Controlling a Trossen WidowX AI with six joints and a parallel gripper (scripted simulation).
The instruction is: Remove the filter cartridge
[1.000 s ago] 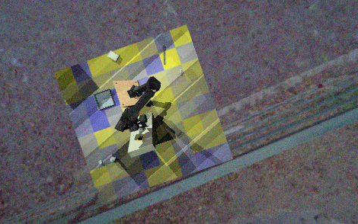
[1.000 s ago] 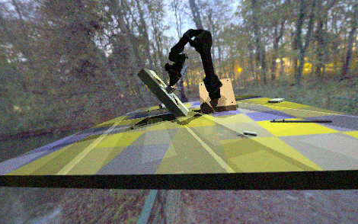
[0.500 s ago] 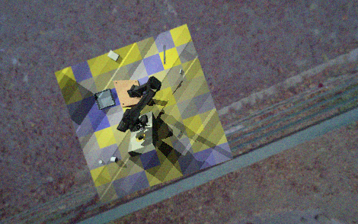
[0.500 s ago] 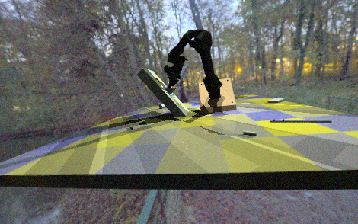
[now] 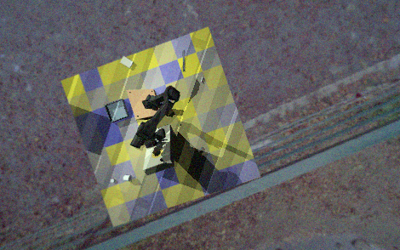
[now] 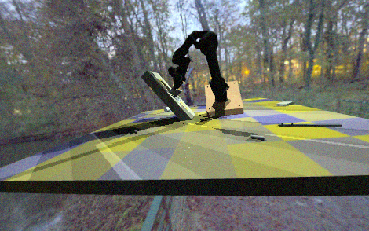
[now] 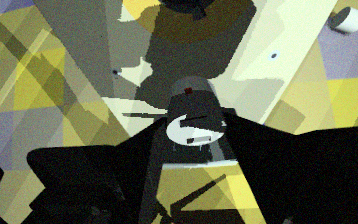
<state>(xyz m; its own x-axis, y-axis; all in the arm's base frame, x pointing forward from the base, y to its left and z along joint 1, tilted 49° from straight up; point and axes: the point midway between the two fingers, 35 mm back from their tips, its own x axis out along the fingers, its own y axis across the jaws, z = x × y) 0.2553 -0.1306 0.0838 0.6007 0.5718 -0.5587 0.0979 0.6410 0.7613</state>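
The cream service panel lies 4 cm ahead of my gripper tip, 3 cm below it and 1 cm to the right of it. Also, from my gripper tip: white cylinder (40 cm to the right, 17 cm below, 17 cm ahead); round filter cartridge (right at my gripper tip); grey-rimmed tray (37 cm behind, 25 cm to the right, 18 cm below).
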